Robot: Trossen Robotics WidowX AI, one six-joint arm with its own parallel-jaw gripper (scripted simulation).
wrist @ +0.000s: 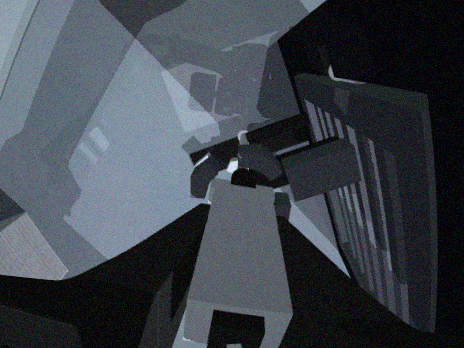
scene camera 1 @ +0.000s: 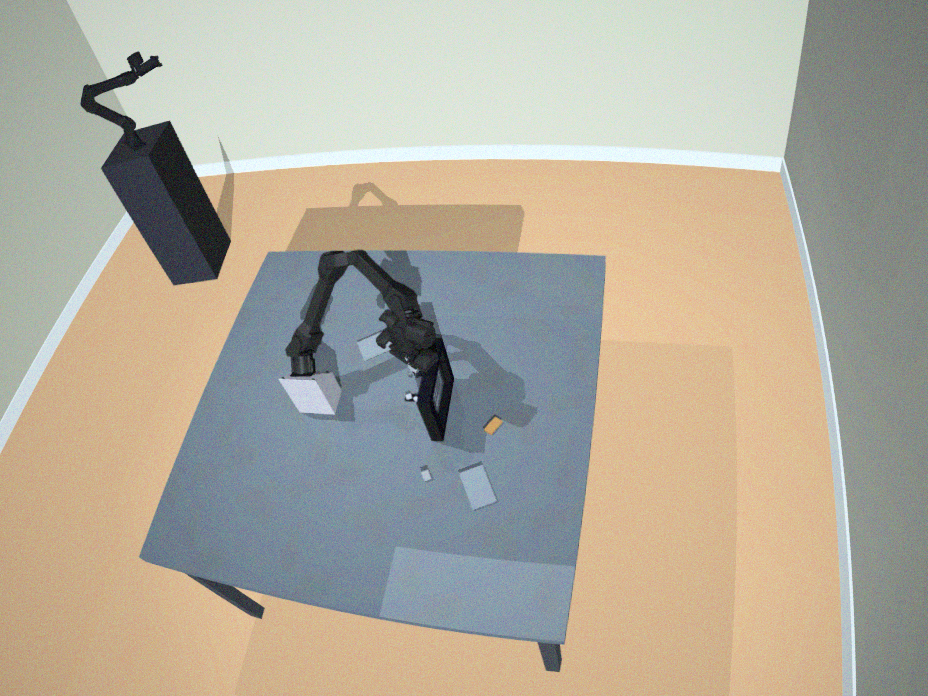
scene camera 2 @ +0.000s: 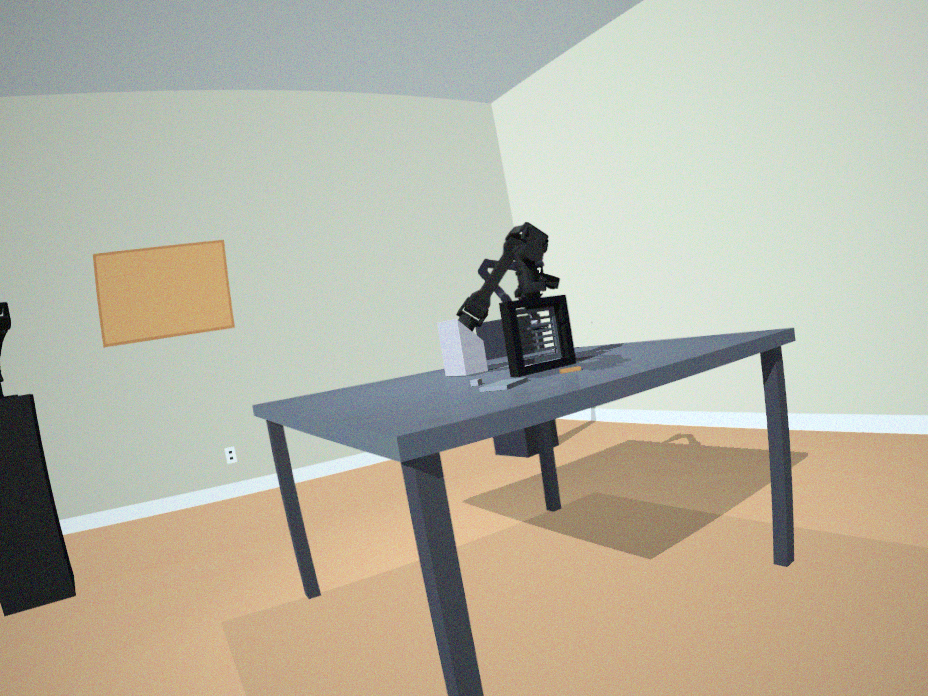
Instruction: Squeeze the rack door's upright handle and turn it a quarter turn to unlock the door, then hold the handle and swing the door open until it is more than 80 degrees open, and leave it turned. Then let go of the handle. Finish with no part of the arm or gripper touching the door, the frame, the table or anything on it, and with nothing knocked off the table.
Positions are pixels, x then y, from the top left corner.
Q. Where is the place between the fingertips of the gripper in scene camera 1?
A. At 413, 366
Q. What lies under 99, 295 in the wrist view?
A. The gripper.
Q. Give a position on a flat grey plate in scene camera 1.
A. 475, 480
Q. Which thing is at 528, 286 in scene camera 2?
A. The gripper.
